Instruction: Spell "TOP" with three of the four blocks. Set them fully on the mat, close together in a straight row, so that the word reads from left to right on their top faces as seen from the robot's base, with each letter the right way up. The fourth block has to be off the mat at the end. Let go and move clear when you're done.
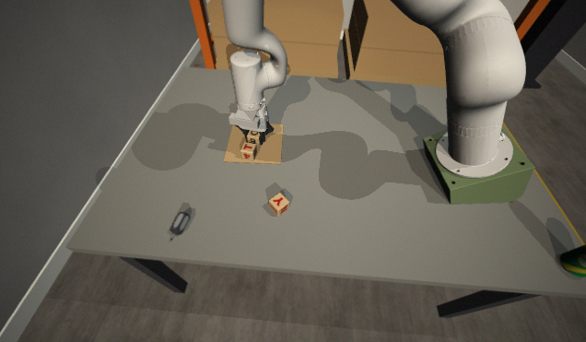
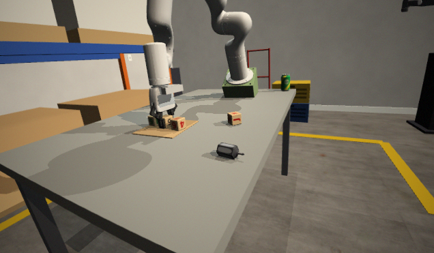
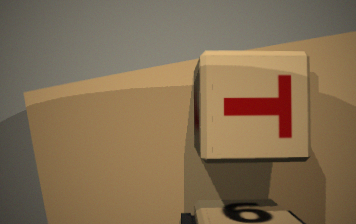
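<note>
The tan mat is 2 cm below my hand. Round my hand: dark motor: 18 cm ahead, 35 cm to the left, 1 cm below; then P block: 1 cm behind, 7 cm to the right; then green can: 92 cm behind, 43 cm to the left, 4 cm above.
</note>
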